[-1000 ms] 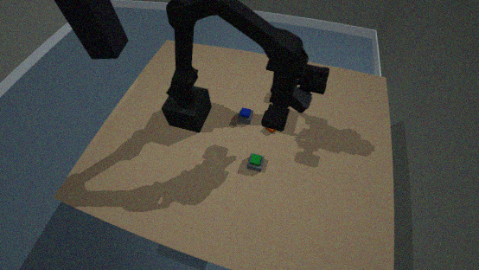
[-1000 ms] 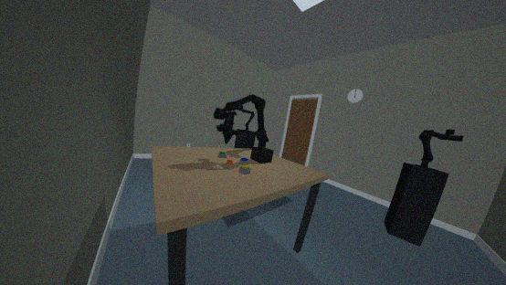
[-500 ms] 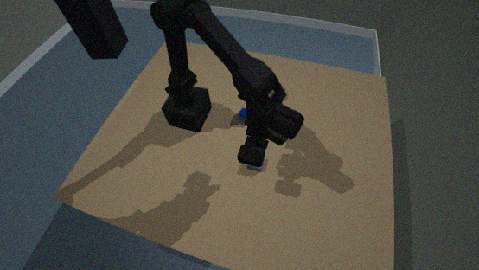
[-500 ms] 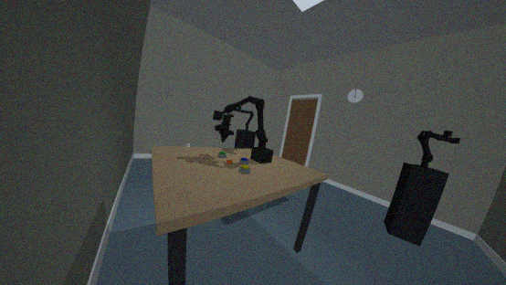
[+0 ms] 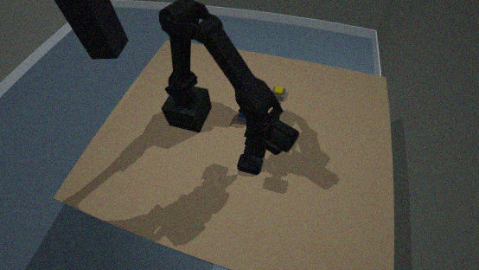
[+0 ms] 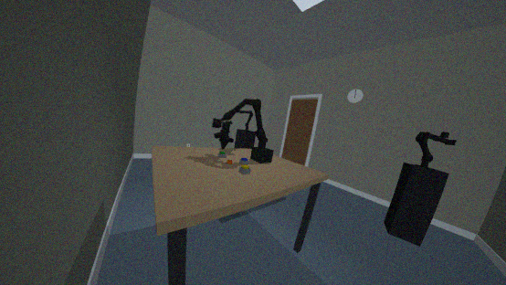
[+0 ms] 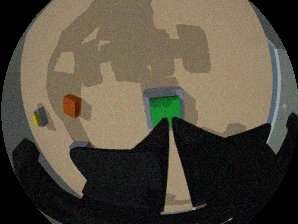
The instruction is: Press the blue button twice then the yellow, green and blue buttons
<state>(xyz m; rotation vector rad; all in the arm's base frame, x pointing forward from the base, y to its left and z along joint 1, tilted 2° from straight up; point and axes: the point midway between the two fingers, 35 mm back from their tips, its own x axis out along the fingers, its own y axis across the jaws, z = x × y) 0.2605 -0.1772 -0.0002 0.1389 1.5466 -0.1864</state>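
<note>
My gripper tip is now 30 mm above the green button. The rest, counted from my gripper tip: blue button (190 mm to the left, 50 mm behind, 30 mm below); small orange block (150 mm to the left, 50 mm below, 50 mm ahead); yellow button (310 mm to the left, 70 mm ahead, 30 mm below).
</note>
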